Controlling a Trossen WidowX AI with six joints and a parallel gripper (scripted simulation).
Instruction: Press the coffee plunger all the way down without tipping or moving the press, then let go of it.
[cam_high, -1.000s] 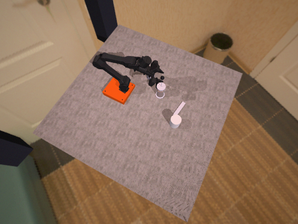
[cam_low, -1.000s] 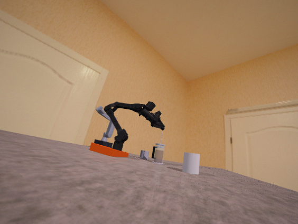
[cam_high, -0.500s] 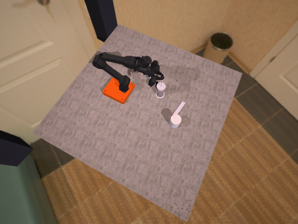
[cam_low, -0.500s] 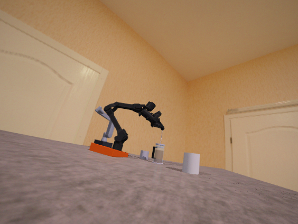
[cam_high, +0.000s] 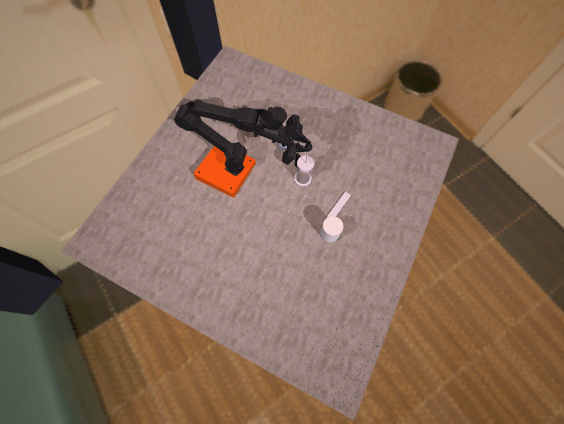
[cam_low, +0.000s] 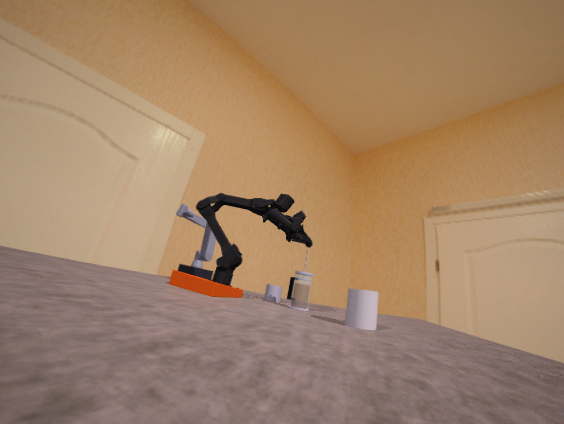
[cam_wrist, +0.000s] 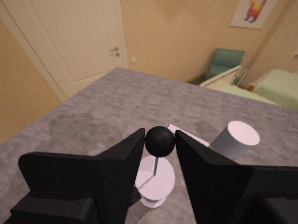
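The coffee press lies 130 mm below my gripper tip and 20 mm behind it.
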